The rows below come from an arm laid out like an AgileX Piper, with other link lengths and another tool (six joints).
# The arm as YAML. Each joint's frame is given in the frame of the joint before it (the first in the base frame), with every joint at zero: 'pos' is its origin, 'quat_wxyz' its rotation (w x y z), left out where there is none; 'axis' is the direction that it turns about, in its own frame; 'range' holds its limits. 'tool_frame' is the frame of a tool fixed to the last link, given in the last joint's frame.
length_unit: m
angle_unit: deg
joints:
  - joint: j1
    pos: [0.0, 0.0, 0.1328]
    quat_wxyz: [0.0, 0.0, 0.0, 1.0]
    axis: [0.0, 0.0, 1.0]
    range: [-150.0, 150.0]
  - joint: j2
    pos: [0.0, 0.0, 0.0]
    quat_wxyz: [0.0, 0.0, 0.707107, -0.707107]
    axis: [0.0, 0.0, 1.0]
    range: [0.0, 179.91]
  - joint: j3
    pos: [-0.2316, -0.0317, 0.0]
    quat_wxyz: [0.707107, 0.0, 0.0, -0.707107]
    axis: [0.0, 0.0, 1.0]
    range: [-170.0, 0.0]
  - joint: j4
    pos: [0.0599, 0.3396, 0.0]
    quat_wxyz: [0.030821, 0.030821, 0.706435, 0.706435]
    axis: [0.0, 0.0, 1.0]
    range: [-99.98, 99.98]
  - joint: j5
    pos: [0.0, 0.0, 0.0]
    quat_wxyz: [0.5, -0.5, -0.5, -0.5]
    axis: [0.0, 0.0, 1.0]
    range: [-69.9, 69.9]
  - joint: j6
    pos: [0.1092, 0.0, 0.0]
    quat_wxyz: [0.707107, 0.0, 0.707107, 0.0]
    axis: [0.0, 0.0, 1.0]
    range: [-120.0, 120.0]
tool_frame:
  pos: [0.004, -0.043, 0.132]
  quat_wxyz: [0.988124, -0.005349, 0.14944, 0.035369]
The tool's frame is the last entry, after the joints.
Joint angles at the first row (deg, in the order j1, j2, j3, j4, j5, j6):
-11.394 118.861 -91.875 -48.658 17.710 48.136
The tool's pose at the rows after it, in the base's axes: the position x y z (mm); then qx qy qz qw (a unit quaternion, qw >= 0):
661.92, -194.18, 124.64, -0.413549, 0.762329, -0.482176, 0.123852
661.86, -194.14, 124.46, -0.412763, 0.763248, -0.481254, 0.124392
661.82, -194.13, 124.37, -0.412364, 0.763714, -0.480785, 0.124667
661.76, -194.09, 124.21, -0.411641, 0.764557, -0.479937, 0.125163
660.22, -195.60, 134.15, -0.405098, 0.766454, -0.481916, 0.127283
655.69, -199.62, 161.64, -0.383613, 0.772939, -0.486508, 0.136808
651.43, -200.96, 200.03, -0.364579, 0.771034, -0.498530, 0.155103
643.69, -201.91, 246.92, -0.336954, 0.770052, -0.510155, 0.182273
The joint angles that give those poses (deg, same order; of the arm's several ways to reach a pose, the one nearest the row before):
-11.394 118.860 -91.874 -48.425 17.709 48.137
-11.394 118.861 -91.876 -48.241 17.710 48.138
-11.395 118.860 -91.874 -48.146 17.709 48.137
-11.394 118.860 -91.874 -47.976 17.710 48.137
-11.394 117.880 -91.874 -47.540 18.311 48.138
-11.394 115.264 -91.875 -46.966 19.676 49.262
-11.394 111.928 -91.875 -46.978 20.195 50.095
-11.394 107.881 -91.876 -47.131 20.549 51.985

